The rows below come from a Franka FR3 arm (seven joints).
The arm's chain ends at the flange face. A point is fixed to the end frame.
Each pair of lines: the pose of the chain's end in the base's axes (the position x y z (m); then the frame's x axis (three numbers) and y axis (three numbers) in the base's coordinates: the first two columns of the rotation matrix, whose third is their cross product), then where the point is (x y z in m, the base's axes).
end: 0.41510 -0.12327 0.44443 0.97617 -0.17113 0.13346 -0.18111 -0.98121 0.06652
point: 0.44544 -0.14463 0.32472
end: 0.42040 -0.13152 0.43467 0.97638 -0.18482 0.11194 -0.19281 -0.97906 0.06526
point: 0.44793 -0.15263 0.31424
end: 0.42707 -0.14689 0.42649 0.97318 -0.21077 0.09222 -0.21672 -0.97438 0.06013
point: 0.45184 -0.16757 0.30539
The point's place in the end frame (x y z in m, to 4 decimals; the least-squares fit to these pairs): 0.0173 0.0075 0.1239
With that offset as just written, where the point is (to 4 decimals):
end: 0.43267 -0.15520 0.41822 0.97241 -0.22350 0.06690 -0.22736 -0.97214 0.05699
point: 0.4543 -0.1751 0.2964
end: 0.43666 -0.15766 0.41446 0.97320 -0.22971 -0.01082 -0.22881 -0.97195 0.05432
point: 0.4489 -0.1752 0.2910
